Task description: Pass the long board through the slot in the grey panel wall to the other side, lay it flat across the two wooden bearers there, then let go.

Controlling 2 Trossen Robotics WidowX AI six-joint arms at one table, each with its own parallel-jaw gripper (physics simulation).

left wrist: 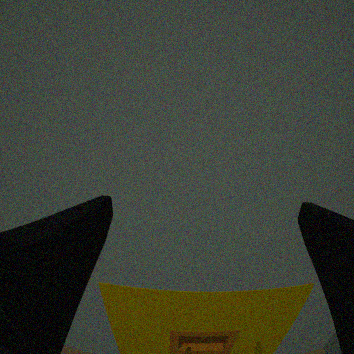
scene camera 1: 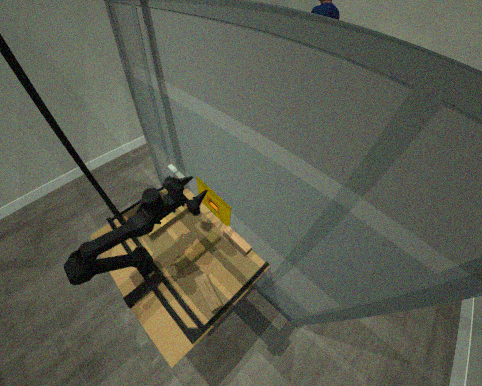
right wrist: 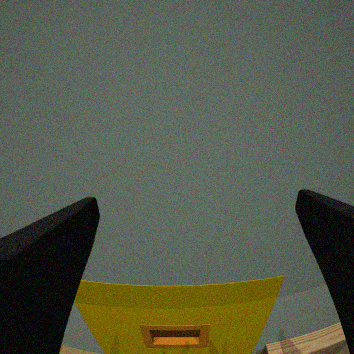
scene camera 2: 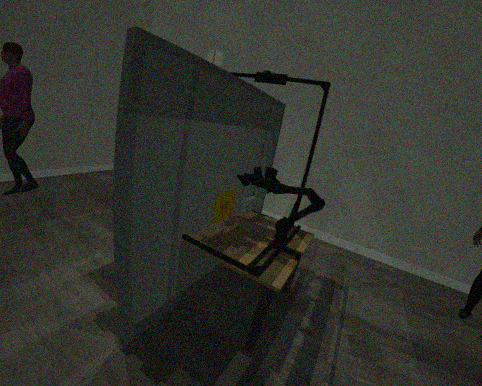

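The grey panel wall (scene camera 1: 280,150) (scene camera 2: 155,175) (left wrist: 200,100) (right wrist: 200,100) carries a yellow plate (scene camera 1: 223,212) (scene camera 2: 224,205) (left wrist: 145,310) (right wrist: 115,305) around the orange-framed slot (scene camera 1: 213,204) (left wrist: 202,345) (right wrist: 175,341). My right gripper (scene camera 1: 198,185) (right wrist: 200,204) is open and empty, above the table and close to the wall. My left gripper (scene camera 2: 241,180) (left wrist: 209,210) is open and empty, raised on its side of the wall. A pale wooden piece (scene camera 1: 237,240) (right wrist: 305,345) lies beside the wall; I cannot tell whether it is the long board. The two bearers cannot be made out.
A wooden table (scene camera 1: 170,350) (scene camera 2: 282,277) shows on each side of the wall, with a black rail (scene camera 1: 235,297) (scene camera 2: 217,253) along one edge. A black post (scene camera 1: 60,132) (scene camera 2: 315,140) rises behind each arm. A person in pink (scene camera 2: 17,95) stands at the far left in scene camera 2.
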